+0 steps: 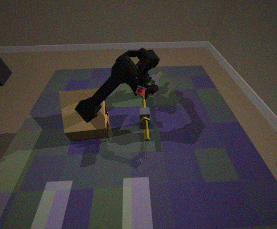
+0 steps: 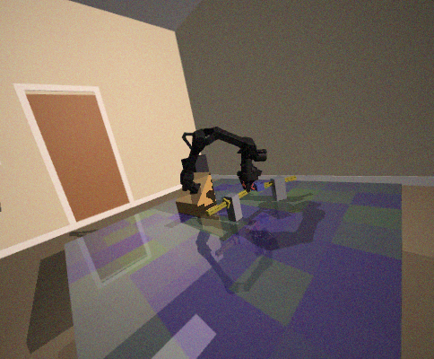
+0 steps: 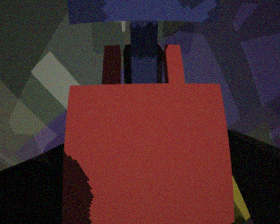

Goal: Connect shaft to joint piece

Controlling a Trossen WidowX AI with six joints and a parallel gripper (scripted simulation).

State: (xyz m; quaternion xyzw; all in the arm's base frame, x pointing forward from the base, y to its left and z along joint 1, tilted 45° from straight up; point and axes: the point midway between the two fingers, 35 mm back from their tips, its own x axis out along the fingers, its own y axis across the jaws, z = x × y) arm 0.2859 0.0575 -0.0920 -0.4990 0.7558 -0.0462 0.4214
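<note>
My gripper tip is now 2 cm to the right of the dark red joint piece and 3 cm below it.
</note>
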